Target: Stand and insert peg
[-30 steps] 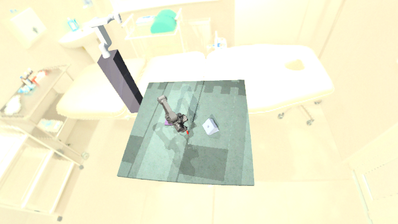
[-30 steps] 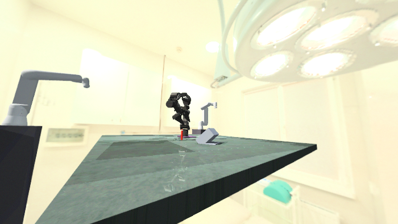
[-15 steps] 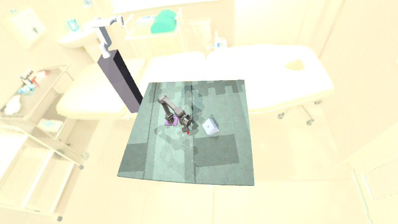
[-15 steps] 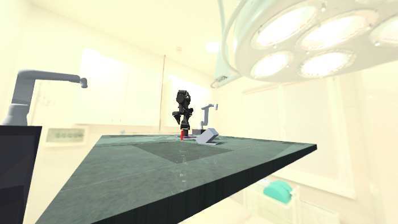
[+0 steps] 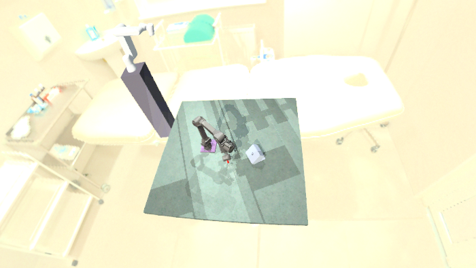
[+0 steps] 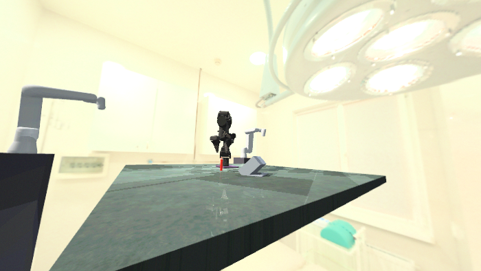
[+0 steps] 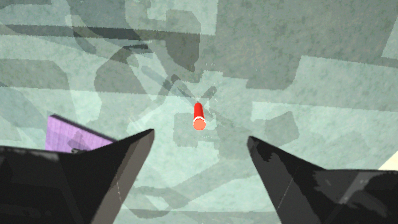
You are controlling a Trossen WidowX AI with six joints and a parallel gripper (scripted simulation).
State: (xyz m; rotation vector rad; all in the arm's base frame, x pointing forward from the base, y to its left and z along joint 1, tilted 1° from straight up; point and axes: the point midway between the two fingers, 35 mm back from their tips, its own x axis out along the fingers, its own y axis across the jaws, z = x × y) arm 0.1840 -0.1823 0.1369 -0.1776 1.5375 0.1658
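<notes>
Right now the red peg is 50 mm below my gripper tip. Also, from my gripper tip: sloped panel: 230 mm ahead, 70 mm below, 30 mm to the left.
</notes>
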